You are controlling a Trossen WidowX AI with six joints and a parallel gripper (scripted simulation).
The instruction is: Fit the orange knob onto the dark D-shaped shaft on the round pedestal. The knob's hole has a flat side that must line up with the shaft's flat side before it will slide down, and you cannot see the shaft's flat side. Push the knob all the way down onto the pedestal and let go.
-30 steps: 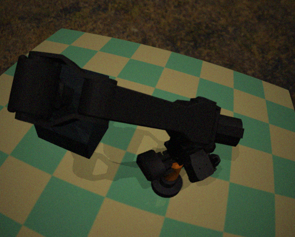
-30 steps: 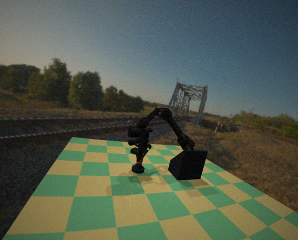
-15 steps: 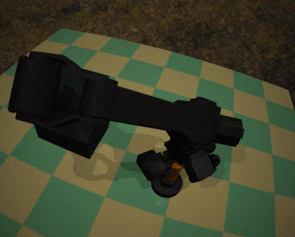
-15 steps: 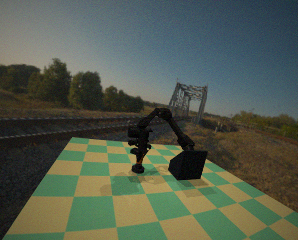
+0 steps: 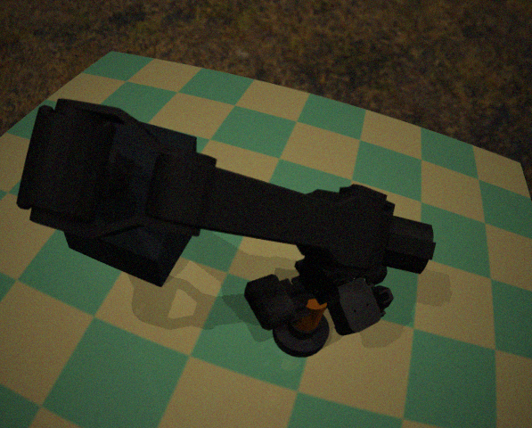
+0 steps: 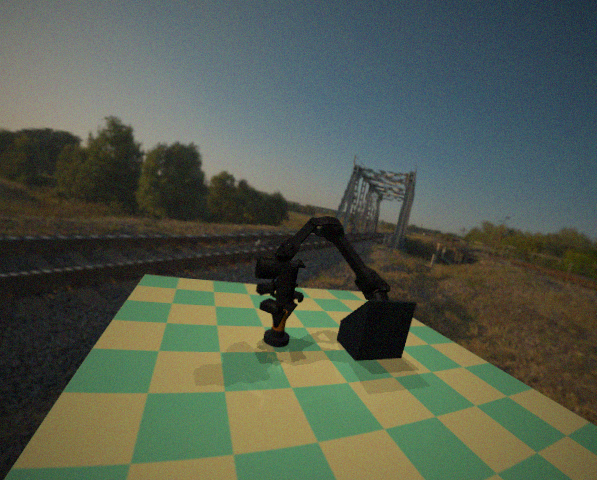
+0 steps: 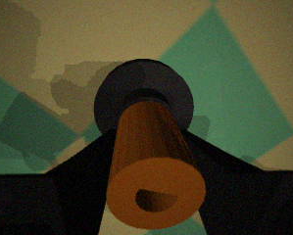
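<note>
The orange knob lies 20 mm above my gripper tip. Also, from my gripper tip: dark round pedestal: 20 mm below.
</note>
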